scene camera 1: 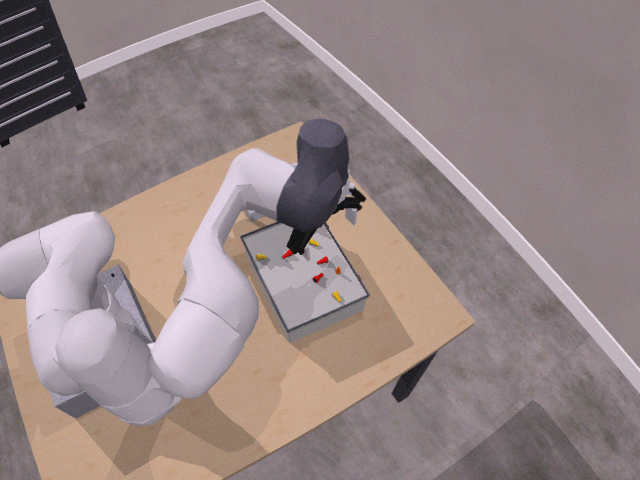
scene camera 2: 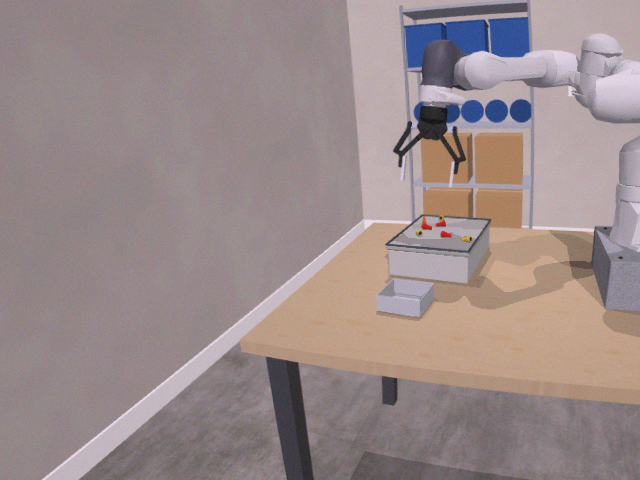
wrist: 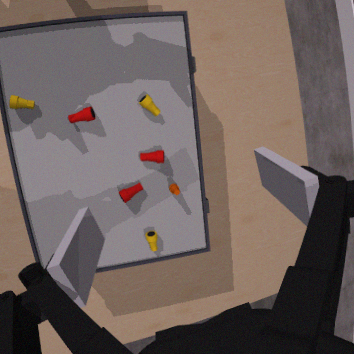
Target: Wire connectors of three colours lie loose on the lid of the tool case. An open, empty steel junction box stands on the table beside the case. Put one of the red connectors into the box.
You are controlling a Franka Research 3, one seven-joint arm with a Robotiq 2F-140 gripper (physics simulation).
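The tool case point(scene camera 1: 323, 324) point(scene camera 2: 428, 264) point(wrist: 165, 55) bears the loose connectors. Three red connectors lie on their sides: one point(scene camera 1: 287, 254) point(scene camera 2: 446, 234) point(wrist: 81, 115) nearer a yellow one, another point(scene camera 1: 322, 260) point(scene camera 2: 426, 227) point(wrist: 152, 156) near the orange one, and a third point(scene camera 1: 317, 277) point(scene camera 2: 440, 224) point(wrist: 131, 192) close by. My gripper point(scene camera 1: 328, 233) point(scene camera 2: 426, 181) point(wrist: 176, 195) is wide open and empty, pointing down, high above the lid. The steel junction box point(scene camera 1: 253, 214) point(scene camera 2: 403, 305) stands beside the case; the arm mostly hides it in scene camera 1, and it does not show in the wrist view.
Yellow connectors point(scene camera 1: 261, 256) point(scene camera 1: 313, 242) point(scene camera 1: 337, 296) lie spread on the lid. An orange connector point(scene camera 1: 338, 270) point(scene camera 2: 423, 220) point(wrist: 174, 189) stands upright close to the reds. The wooden table point(scene camera 1: 439, 315) point(scene camera 2: 336, 330) ends beyond the case. A shelf rack point(scene camera 2: 530, 155) stands behind.
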